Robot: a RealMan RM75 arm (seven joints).
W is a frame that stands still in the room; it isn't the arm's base.
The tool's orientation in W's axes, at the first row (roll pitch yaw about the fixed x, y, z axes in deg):
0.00, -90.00, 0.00
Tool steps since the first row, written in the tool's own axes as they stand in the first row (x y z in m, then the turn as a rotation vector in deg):
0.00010, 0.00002, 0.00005, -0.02, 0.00, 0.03
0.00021, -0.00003, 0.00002, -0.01, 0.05, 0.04
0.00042, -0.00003, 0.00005, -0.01, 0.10, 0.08
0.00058, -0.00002, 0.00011, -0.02, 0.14, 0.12
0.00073, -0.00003, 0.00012, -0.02, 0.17, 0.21
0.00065, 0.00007, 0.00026, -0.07, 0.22, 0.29
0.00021, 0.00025, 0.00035, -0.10, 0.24, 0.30
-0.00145, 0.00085, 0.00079, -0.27, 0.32, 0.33
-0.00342, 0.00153, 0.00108, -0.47, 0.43, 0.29
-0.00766, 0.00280, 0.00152, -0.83, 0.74, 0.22
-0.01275, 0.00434, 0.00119, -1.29, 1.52, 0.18
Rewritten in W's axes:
-0.00005, 0.00002, 0.00010, -0.03, 0.00, -0.02
-0.00002, -0.00003, 0.00021, -0.04, 0.05, -0.01
-0.00005, -0.00003, 0.00042, -0.08, 0.10, -0.01
-0.00011, -0.00002, 0.00058, -0.12, 0.14, -0.02
-0.00012, -0.00003, 0.00073, -0.21, 0.17, -0.02
-0.00026, 0.00007, 0.00065, -0.29, 0.22, -0.07
-0.00035, 0.00025, 0.00021, -0.30, 0.24, -0.10
-0.00079, 0.00085, -0.00145, -0.33, 0.32, -0.27
-0.00108, 0.00153, -0.00342, -0.29, 0.43, -0.47
-0.00152, 0.00280, -0.00766, -0.22, 0.74, -0.83
-0.00119, 0.00434, -0.01275, -0.18, 1.52, -1.29

